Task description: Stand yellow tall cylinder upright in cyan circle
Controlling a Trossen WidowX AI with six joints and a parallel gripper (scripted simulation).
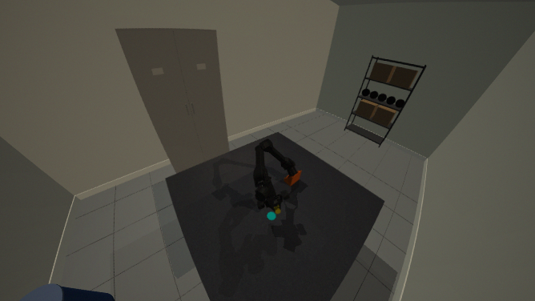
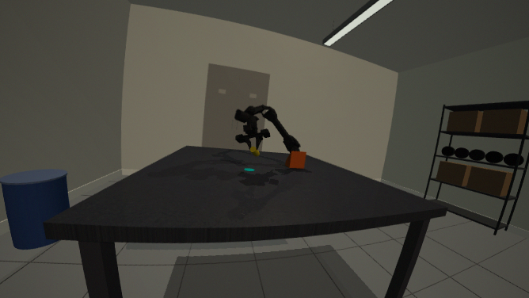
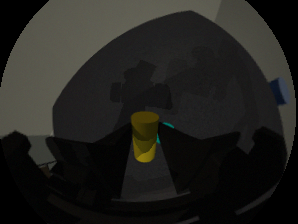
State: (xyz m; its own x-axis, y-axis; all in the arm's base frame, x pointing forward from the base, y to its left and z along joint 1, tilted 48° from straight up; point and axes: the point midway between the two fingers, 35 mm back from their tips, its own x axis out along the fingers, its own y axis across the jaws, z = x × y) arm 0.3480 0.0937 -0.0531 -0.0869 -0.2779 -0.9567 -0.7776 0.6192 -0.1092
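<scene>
My gripper tip is 3 cm to the left of the cyan circle and 12 cm above it. The rest, counted from my gripper tip: yellow cylinder (1 cm behind, 1 cm to the right, 1 cm below).
</scene>
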